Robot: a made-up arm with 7 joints.
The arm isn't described. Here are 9 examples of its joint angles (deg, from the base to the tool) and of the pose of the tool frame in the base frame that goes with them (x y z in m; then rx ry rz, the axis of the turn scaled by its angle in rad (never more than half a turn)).
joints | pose
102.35 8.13 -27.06 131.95 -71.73 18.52 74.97 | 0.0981 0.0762 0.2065 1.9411 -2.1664 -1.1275
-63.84 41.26 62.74 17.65 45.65 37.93 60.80 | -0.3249 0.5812 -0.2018 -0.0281 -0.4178 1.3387
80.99 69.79 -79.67 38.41 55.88 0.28 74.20 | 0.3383 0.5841 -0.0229 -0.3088 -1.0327 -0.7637
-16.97 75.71 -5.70 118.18 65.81 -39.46 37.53 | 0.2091 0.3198 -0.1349 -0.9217 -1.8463 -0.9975
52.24 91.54 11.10 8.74 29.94 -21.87 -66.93 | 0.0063 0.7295 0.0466 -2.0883 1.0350 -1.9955
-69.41 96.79 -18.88 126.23 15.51 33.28 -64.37 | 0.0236 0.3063 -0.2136 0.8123 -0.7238 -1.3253
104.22 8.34 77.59 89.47 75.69 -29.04 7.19 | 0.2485 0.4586 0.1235 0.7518 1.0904 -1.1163
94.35 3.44 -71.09 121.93 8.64 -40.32 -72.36 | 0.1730 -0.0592 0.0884 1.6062 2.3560 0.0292
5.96 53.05 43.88 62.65 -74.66 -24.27 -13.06 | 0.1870 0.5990 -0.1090 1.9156 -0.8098 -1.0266
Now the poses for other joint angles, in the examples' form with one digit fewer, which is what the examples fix.
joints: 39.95 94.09 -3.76 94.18 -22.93 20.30 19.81
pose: 0.206 0.441 0.177 1.868 -0.953 -0.838
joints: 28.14 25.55 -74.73 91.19 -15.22 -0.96 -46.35
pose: 0.247 0.044 -0.309 0.219 -2.081 -0.904
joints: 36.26 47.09 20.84 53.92 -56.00 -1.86 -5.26
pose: 0.322 0.548 -0.091 1.699 -1.033 -0.418
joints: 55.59 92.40 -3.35 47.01 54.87 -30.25 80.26
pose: 0.105 0.646 0.170 0.596 -1.882 -1.174
